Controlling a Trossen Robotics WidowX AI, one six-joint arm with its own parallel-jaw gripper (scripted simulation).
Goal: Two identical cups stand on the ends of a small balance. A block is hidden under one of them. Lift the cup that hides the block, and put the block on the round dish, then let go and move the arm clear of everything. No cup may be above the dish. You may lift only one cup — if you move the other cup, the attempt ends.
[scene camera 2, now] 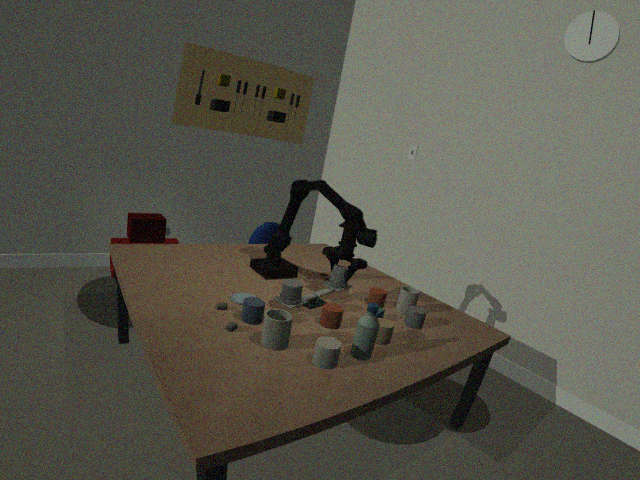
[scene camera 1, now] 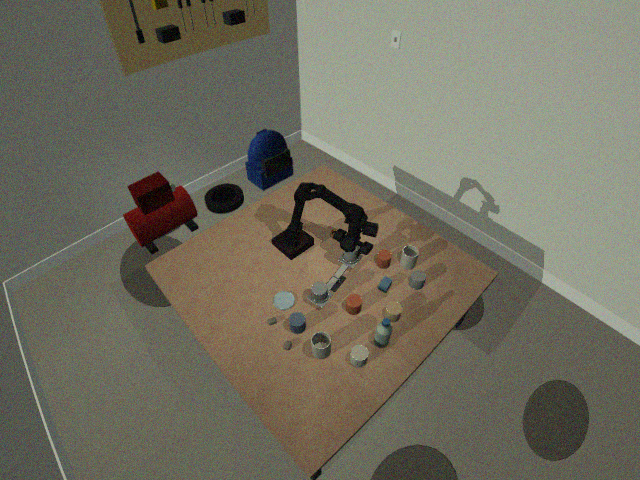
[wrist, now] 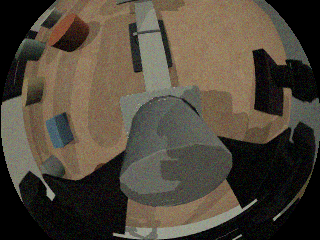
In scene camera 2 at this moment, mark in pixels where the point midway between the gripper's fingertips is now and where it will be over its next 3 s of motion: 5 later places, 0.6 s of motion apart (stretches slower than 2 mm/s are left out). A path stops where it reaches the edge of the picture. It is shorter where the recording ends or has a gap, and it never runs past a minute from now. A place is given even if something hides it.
My gripper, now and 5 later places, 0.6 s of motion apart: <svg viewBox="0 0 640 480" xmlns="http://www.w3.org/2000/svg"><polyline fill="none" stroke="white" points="339,277 340,272 343,266 343,260 343,258 348,267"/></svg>
